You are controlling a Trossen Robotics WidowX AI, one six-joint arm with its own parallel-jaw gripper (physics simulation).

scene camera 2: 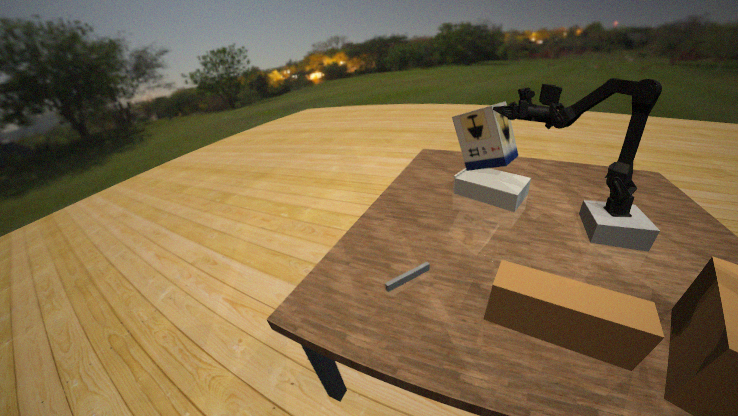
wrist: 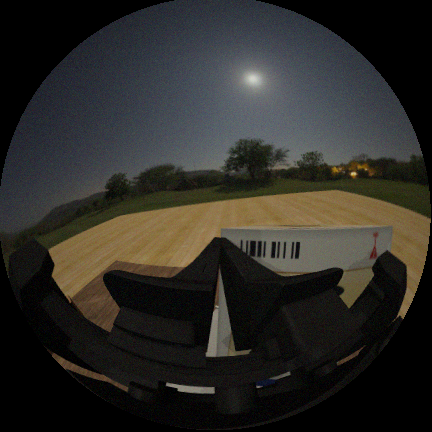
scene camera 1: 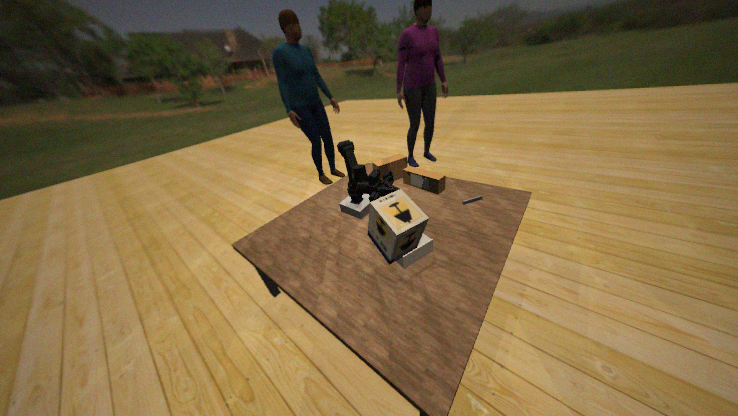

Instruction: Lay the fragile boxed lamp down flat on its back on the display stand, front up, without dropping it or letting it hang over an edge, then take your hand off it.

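Frame: origin at the arm's base, x ahead, y left, z up, level; centimetres.
Seen in the pictures: gripper, fingertip midpoint: (scene camera 2: 493, 108) (wrist: 218, 242) (scene camera 1: 399, 190); arm's base, link origin: (scene camera 2: 617, 212) (scene camera 1: 356, 200).
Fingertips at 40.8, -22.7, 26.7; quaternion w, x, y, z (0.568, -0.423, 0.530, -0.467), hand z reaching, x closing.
Observation:
Offsets run from my fingertips to a thing's top centre, as dx, dy, dz. Level surfaces: height alone.
The boxed lamp @[+0.8, -9.0, +0.9] (scene camera 1: 396, 219) (scene camera 2: 481, 136) (wrist: 325, 250) is a white box with lamp pictures and a blue lower band. It is tilted over the low white display stand (scene camera 1: 419, 252) (scene camera 2: 485, 196), its top leaning away from the arm and its base raised on the arm's side. Its far lower edge appears to rest on the stand; how much of it lies over the stand is hard to tell. My gripper (scene camera 2: 498, 109) (wrist: 218, 242) is shut and empty, its fingertips at the upper part of the box's arm-facing side. In scene camera 1 the box hides the fingertips.
The arm's white base block (scene camera 1: 354, 207) (scene camera 2: 620, 227) stands on the brown table @[dz -33.2] (scene camera 1: 330, 289) (scene camera 2: 361, 289). Two brown cartons @[-10.7, +63.2, -22.2] (scene camera 1: 423, 180) @[-38.4, +68.8, -17.2] (scene camera 1: 391, 165) and a grey bar @[+23.3, +52.5, -31.0] (scene camera 1: 472, 199) (scene camera 2: 407, 276) are also there. Two people (scene camera 1: 299, 67) (scene camera 1: 419, 56) stand beyond the table.

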